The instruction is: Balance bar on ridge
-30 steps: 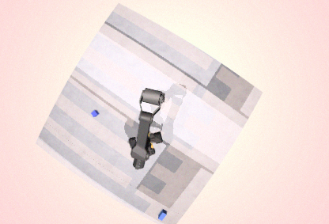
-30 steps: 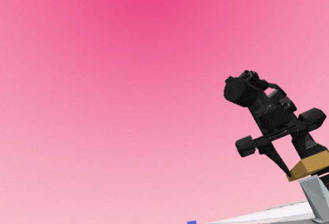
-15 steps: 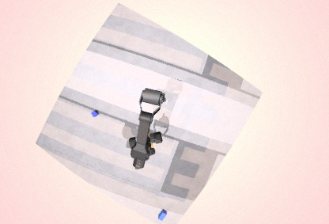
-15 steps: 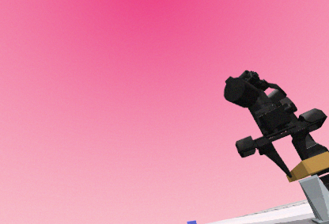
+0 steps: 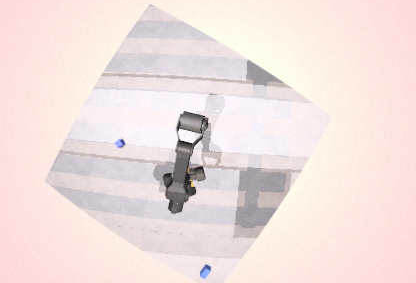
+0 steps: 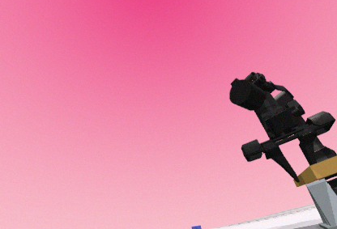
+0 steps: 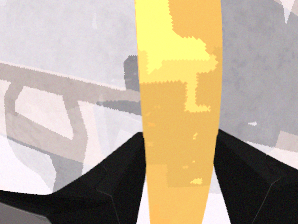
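Right now the orange bar is 20 mm ahead of my gripper tip and 20 mm to the left of it. From my gripper tip the other things lie so: blue cube (90 mm ahead, 400 mm to the right, 60 mm below).
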